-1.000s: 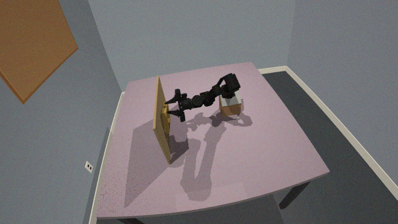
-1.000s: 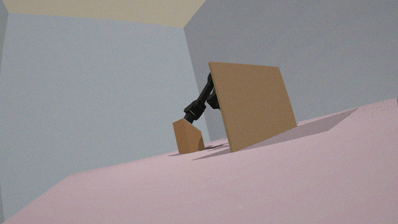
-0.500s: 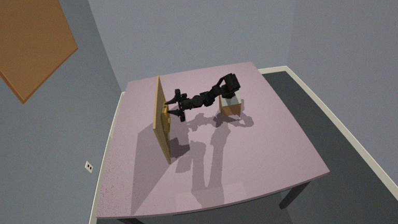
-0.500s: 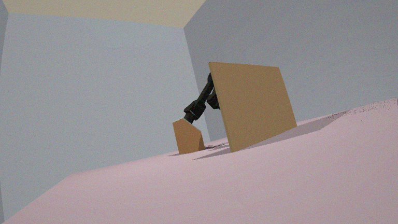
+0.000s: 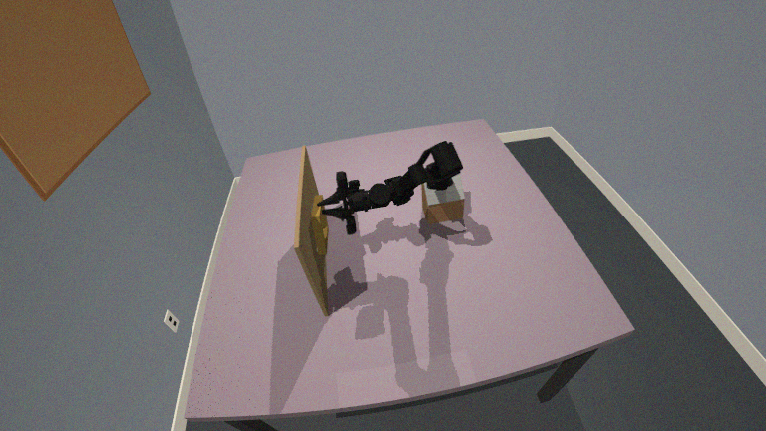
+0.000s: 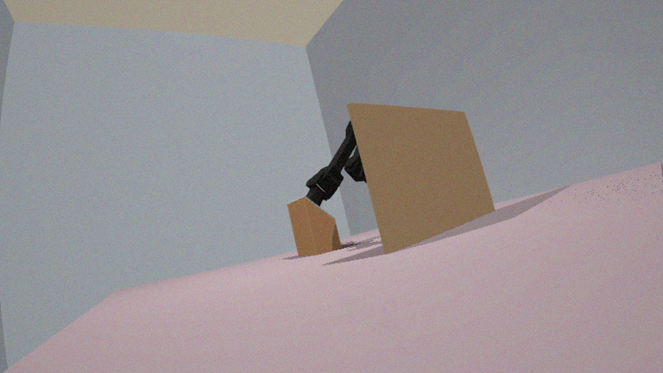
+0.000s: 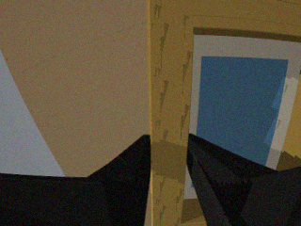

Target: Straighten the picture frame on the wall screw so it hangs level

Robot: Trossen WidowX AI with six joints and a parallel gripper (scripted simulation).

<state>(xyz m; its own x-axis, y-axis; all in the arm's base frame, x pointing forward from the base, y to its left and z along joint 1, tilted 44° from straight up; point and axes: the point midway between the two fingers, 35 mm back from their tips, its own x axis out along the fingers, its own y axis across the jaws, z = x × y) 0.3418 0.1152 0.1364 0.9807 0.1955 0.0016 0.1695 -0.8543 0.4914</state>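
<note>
Now: gripper tip 50 mm above the picture frame, 20 mm to the right of it and 10 mm short of it. The rest, counted from my gripper tip: brown wall panel (60 mm below, 20 mm ahead, 10 mm to the left).
</note>
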